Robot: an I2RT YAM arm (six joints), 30 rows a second.
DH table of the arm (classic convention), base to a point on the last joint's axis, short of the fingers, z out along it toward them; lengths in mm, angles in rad. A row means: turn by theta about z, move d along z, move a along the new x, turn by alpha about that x. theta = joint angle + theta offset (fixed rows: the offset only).
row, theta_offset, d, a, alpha
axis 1, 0.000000, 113.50, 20.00, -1.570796
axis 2, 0.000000, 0.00, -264.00, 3.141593
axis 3, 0.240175, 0.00, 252.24, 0.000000
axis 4, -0.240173, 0.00, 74.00, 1.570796
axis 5, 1.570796, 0.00, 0.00, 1.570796
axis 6, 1.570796, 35.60, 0.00, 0.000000
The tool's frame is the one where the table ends.
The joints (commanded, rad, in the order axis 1, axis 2, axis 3, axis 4, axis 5, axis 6), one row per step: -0.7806 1.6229 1.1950 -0.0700 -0.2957 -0.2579; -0.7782 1.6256 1.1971 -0.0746 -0.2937 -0.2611; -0.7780 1.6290 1.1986 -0.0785 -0.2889 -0.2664; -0.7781 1.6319 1.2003 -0.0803 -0.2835 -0.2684; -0.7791 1.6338 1.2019 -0.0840 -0.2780 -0.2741; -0.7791 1.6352 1.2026 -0.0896 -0.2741 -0.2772; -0.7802 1.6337 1.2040 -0.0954 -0.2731 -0.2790; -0.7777 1.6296 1.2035 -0.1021 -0.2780 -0.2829; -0.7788 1.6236 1.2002 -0.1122 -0.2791 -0.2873; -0.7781 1.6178 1.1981 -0.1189 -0.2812 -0.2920; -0.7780 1.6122 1.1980 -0.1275 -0.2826 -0.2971
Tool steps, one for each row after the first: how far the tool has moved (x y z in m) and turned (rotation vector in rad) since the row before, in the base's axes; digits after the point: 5 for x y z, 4 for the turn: 0.00088 0.00031 -0.00069 0.0004 0.0056 0.0021; 0.00032 -0.00044 -0.00109 -0.0018 0.0078 -0.0015; 0.00027 -0.00058 -0.00065 -0.0014 0.0048 -0.0039; -0.00016 -0.00064 -0.00051 -0.0036 0.0070 -0.0031; -0.00007 -0.00012 -0.00081 0.0006 0.0071 -0.0019; -0.00060 -0.00004 0.00047 0.0003 0.0031 -0.0011; -0.00003 0.00160 0.00069 0.0009 0.0020 0.0086; -0.00159 0.00104 0.00007 0.0021 0.0066 0.0020; -0.00087 0.00133 0.00073 -0.0008 0.0032 0.0048; -0.00095 0.00106 0.00115 -0.0013 0.0036 0.0038
